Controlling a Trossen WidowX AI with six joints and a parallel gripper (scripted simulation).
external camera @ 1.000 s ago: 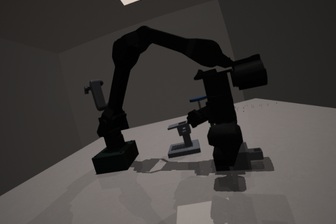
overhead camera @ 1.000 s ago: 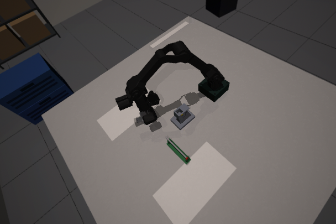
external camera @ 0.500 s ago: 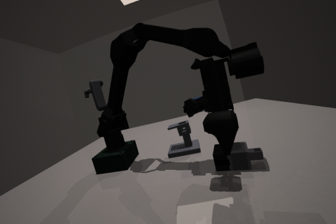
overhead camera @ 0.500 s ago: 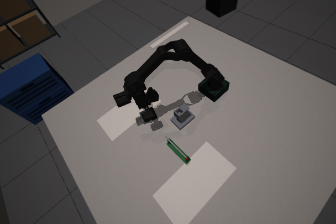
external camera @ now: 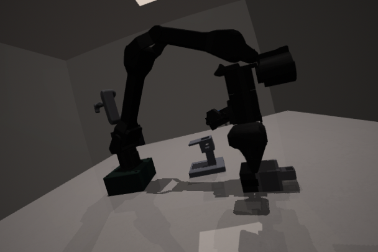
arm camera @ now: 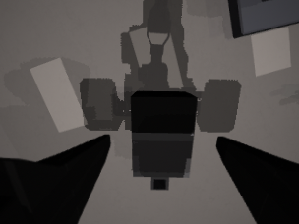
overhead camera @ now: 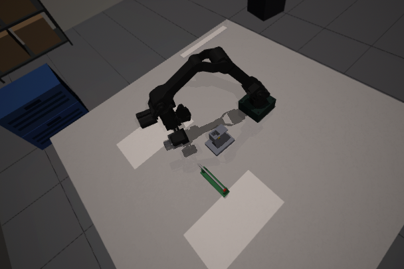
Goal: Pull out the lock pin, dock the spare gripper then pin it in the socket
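Now: gripper tip 2 cm short of the spare gripper and 3 cm above it. Also, from my gripper tip: green stand: 3 cm behind, 25 cm to the left, 3 cm below; grey mount: 14 cm behind, 12 cm to the left.
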